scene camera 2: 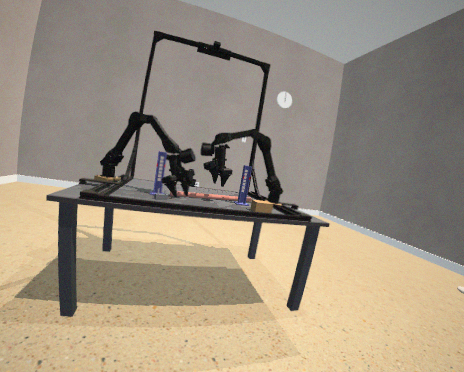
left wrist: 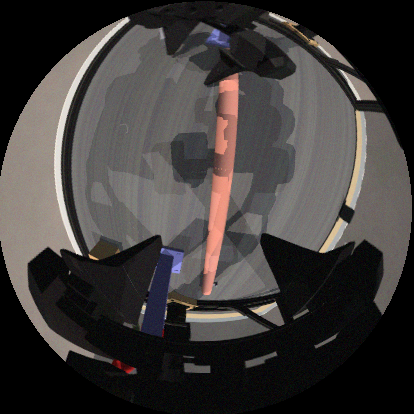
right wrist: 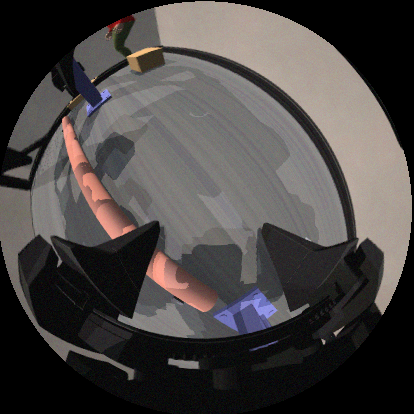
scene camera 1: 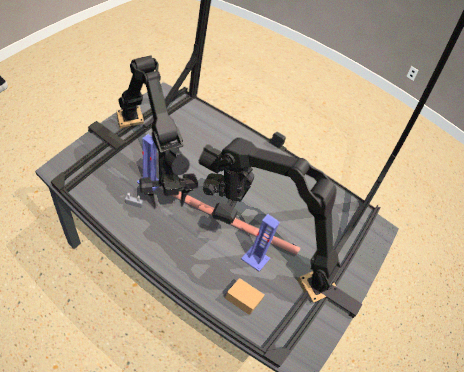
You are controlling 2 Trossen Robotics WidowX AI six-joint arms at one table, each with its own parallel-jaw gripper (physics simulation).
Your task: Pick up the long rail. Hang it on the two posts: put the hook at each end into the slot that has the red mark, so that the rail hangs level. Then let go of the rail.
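Where they show: left gripper, fingertip midpoint: point(scene camera 2: 218, 185) point(left wrist: 212, 240); right gripper, fingertip midpoint: point(scene camera 2: 181, 196) point(left wrist: 186, 66) point(right wrist: 212, 227) point(scene camera 1: 168, 206); left arm's base, link origin: point(scene camera 2: 273, 202) point(left wrist: 175, 305) point(scene camera 1: 319, 283); right arm's base, link origin: point(scene camera 2: 107, 176) point(scene camera 1: 129, 115).
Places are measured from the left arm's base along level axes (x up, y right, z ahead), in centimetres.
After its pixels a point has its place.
The long salmon rail point(scene camera 1: 245, 226) {x -0.1, y -12.9, z 28.2 cm} point(scene camera 2: 200, 195) {x -0.9, y -22.3, z 38.4 cm} point(left wrist: 220, 200) {x 0.1, y -16.5, z 33.1 cm} point(right wrist: 112, 220) {x -0.1, y -25.0, z 42.4 cm} lies on the table. Its hooks cannot be made out. The blue post at the picture's left point(scene camera 1: 149, 160) {x 7.6, y -35.7, z 57.7 cm} point(scene camera 2: 160, 172) {x 9.6, y -35.3, z 56.7 cm} point(right wrist: 245, 310) {x -1.3, y -35.4, z 54.3 cm} and the blue post at the right point(scene camera 1: 268, 230) {x 13.3, y -13.3, z 17.5 cm} point(scene camera 2: 245, 185) {x 8.0, y -12.8, z 16.7 cm} point(left wrist: 159, 295) {x 6.7, y -14.9, z 18.9 cm} point(right wrist: 87, 82) stand upright with red marks. My left gripper point(scene camera 1: 218, 202) point(scene camera 2: 219, 184) {x 5.9, y -16.7, z 31.0 cm} point(left wrist: 212, 240) {x 5.9, y -16.7, z 31.0 cm} is open and empty, high above the rail's middle. My right gripper point(scene camera 1: 168, 205) {x -1.4, y -33.1, z 44.2 cm} point(scene camera 2: 180, 195) {x -1.4, y -33.1, z 44.2 cm} point(left wrist: 186, 66) {x -1.4, y -33.1, z 44.2 cm} point(right wrist: 212, 227) {x -1.4, y -33.1, z 44.2 cm} is open and empty, low near the rail's left end; one finger overlaps the rail in the right wrist view.
An orange-tan block point(scene camera 1: 245, 296) {x 2.6, y -24.6, z 4.5 cm} point(scene camera 2: 262, 206) {x 0.8, y -27.2, z 4.8 cm} point(left wrist: 105, 247) {x -1.1, y -26.2, z 9.2 cm} point(right wrist: 146, 60) {x 0.2, y -25.3, z 9.7 cm} sits in front of the right-hand post. A small grey bracket point(scene camera 1: 133, 200) {x 0.0, y -44.1, z 49.0 cm} lies near the left-hand post. Dark frame beams run along the table's edges, and the two arms are close together over the middle.
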